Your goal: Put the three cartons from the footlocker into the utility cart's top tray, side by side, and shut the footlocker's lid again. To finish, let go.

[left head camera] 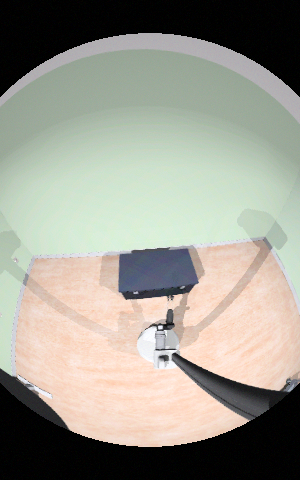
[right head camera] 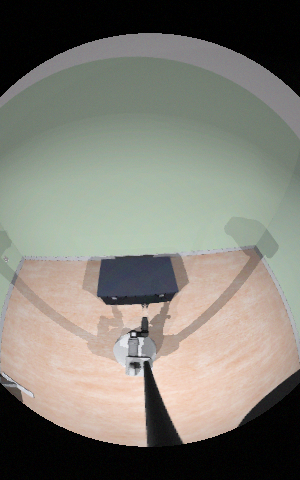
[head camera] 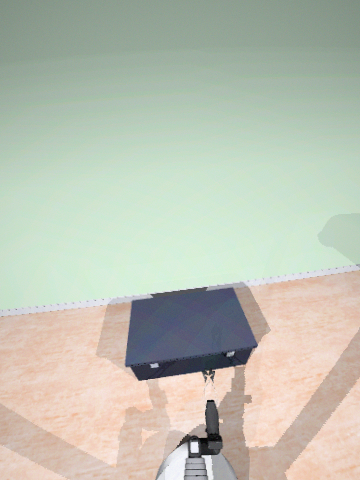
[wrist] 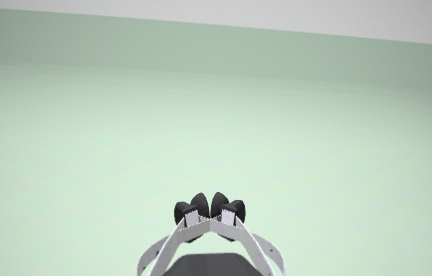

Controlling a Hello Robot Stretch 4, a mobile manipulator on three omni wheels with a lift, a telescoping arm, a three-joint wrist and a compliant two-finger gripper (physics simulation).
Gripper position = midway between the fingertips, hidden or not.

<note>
In view: the gripper [wrist: 209,208] and a dark blue footlocker [left head camera: 147,274].
The wrist view does not show the dark blue footlocker: it is out of frame.
</note>
